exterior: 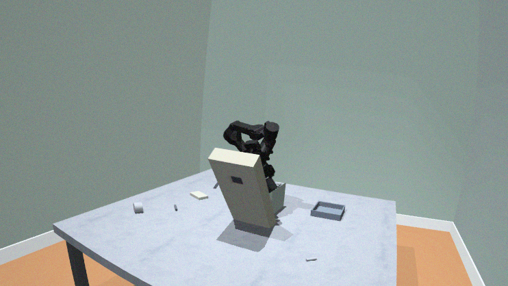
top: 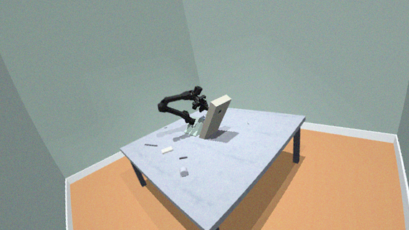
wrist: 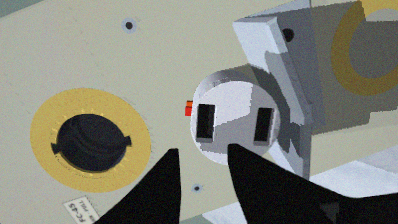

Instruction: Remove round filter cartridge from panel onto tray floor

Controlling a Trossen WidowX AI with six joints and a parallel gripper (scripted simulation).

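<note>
Now: the round filter cartridge 10 mm ahead of my gripper tip and 30 mm below it. Also, from my gripper tip: beige block 190 mm behind, 390 mm to the right, 240 mm below; pale peg 160 mm ahead, 320 mm to the left, 240 mm below; grey tray 340 mm behind, 280 mm to the left, 230 mm below.
</note>
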